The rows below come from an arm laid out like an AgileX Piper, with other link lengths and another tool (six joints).
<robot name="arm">
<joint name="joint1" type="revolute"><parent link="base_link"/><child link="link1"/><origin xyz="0 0 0.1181" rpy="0 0 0"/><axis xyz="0 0 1"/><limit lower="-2.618" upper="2.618"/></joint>
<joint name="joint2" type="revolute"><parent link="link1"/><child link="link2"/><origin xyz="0 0 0" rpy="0 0 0"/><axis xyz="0 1 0"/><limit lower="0" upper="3.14"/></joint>
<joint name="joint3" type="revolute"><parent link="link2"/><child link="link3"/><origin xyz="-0.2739 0 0.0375" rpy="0 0 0"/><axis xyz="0 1 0"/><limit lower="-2.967" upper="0"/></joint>
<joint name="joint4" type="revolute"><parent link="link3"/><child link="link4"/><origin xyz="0.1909 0 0.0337" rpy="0 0 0"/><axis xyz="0.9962 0 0.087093"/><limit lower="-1.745" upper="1.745"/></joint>
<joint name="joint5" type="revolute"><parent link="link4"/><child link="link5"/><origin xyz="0 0 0" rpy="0 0 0"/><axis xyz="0 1 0"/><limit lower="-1.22" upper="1.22"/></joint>
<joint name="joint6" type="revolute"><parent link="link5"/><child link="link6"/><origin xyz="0.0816 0 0.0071" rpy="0 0 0"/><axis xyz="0.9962 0 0.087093"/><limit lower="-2.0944" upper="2.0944"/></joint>
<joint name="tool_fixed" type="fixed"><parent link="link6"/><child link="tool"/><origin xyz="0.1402 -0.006 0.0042" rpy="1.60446 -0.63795 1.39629"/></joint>
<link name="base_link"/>
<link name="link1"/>
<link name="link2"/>
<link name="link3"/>
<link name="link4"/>
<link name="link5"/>
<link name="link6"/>
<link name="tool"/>
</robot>
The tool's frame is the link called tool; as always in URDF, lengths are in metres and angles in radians.
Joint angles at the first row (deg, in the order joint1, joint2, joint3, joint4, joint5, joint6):
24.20 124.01 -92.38 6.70 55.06 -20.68
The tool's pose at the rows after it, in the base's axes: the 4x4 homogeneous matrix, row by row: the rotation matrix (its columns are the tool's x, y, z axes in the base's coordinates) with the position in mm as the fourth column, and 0 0 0 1 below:
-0.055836 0.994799 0.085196 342.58; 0.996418 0.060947 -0.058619 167.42; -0.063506 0.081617 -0.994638 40.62; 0 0 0 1
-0.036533 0.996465 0.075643 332.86; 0.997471 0.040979 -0.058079 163.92; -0.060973 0.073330 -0.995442 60.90; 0 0 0 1
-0.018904 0.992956 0.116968 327.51; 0.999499 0.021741 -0.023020 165.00; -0.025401 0.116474 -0.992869 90.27; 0 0 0 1
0.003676 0.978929 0.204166 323.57; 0.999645 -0.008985 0.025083 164.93; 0.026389 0.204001 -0.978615 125.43; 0 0 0 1
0.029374 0.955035 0.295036 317.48; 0.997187 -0.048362 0.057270 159.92; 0.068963 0.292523 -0.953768 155.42; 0 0 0 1
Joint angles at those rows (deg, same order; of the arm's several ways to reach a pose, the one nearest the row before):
24.20 122.45 -92.02 6.18 57.74 -18.90
24.20 119.12 -91.91 6.16 61.24 -17.39
24.20 114.04 -91.10 6.99 62.36 -16.64
24.20 107.21 -88.74 7.50 60.87 -15.63
24.20 100.32 -85.18 7.02 58.20 -14.04

